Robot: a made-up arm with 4 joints.
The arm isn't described. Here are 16 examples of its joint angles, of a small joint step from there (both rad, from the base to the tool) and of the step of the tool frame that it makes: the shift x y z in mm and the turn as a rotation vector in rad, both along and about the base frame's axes.
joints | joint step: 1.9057 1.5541 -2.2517 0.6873 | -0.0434 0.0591 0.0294 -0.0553
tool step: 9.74 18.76 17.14 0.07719 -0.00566 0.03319
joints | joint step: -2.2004 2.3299 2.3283 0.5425 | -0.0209 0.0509 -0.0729 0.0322
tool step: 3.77 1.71 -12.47 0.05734 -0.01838 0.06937
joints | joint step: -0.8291 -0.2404 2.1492 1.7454 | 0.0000 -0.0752 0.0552 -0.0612
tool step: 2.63 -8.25 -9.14 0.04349 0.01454 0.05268
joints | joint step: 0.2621 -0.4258 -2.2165 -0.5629 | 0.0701 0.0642 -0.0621 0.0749
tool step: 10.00 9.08 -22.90 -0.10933 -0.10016 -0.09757
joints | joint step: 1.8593 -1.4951 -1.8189 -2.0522 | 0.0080 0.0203 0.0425 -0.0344
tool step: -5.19 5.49 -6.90 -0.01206 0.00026 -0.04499
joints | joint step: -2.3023 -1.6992 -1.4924 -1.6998 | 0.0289 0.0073 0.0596 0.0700
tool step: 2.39 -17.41 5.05 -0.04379 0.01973 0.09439
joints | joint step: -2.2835 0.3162 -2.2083 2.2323 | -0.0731 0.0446 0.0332 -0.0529
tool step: 10.84 -17.13 -29.52 0.11462 -0.01112 0.01426
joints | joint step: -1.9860 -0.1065 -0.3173 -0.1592 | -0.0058 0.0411 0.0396 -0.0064
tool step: 4.97 -2.64 -0.93 0.04578 0.03694 0.01346
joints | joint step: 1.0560 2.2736 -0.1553 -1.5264 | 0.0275 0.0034 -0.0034 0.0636
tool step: -2.49 -2.87 -11.03 0.02257 -0.03000 0.02700
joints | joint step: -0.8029 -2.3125 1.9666 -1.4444 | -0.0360 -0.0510 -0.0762 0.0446
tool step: 1.19 -11.62 11.53 0.10011 -0.09790 0.03102
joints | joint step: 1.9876 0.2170 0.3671 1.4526 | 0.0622 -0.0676 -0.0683 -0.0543
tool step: -4.24 -20.53 0.96 -0.13868 0.06140 0.01272
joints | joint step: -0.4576 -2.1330 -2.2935 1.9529 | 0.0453 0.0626 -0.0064 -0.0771
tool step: -15.00 10.09 14.56 -0.08619 -0.02643 -0.01771
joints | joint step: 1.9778 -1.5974 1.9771 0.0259 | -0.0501 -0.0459 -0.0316 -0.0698
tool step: 9.15 6.06 9.16 0.02512 -0.00506 0.03744
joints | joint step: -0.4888 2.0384 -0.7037 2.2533 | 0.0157 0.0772 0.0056 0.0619
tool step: 13.66 -13.35 -7.33 0.02300 0.02949 -0.11670
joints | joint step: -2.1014 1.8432 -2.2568 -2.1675 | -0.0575 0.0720 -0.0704 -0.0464
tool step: -1.27 8.44 -19.95 0.10804 0.00080 0.06868
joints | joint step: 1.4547 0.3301 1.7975 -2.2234 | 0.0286 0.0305 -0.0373 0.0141
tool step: -0.10 4.30 -10.18 -0.06468 -0.01561 -0.01153
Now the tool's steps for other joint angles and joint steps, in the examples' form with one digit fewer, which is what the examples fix.
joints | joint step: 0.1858 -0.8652 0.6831 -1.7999 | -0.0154 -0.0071 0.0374 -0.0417
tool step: 3.4 -13.3 -0.1 0.0639 0.0043 -0.0209
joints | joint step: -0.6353 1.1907 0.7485 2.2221 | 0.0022 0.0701 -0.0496 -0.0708
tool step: 24.2 5.0 0.5 -0.0689 0.0924 -0.0772
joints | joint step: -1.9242 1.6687 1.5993 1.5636 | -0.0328 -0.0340 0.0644 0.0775
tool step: -11.2 -8.0 -4.3 0.0229 -0.0808 -0.0997
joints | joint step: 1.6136 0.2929 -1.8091 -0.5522 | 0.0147 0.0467 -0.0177 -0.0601
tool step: 11.3 -8.4 -8.0 -0.0269 0.0106 -0.0200
